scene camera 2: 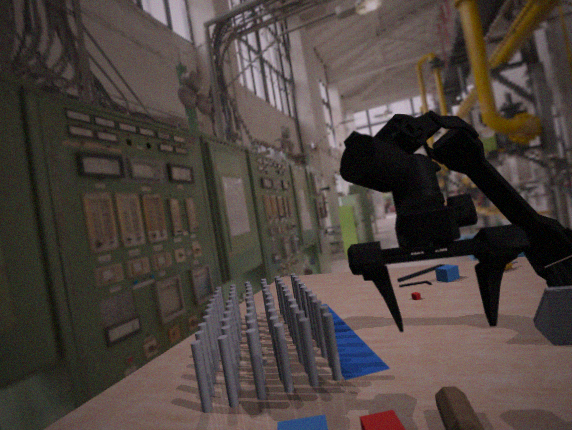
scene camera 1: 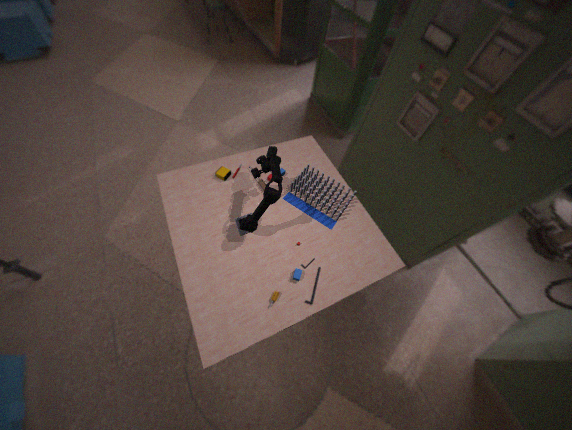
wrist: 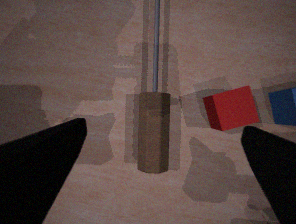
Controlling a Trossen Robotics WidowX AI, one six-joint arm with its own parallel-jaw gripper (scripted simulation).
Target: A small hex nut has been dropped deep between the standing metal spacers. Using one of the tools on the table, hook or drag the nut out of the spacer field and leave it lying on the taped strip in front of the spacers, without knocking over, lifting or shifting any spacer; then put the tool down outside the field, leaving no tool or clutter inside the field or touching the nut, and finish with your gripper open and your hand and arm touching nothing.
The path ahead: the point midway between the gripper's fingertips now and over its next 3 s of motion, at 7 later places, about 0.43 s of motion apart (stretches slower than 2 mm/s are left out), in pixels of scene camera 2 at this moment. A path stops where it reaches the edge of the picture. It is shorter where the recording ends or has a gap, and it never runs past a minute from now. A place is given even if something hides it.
The gripper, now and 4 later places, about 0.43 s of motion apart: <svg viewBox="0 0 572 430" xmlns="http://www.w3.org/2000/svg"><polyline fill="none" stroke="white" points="446,329 461,376 457,376 457,387 459,406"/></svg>
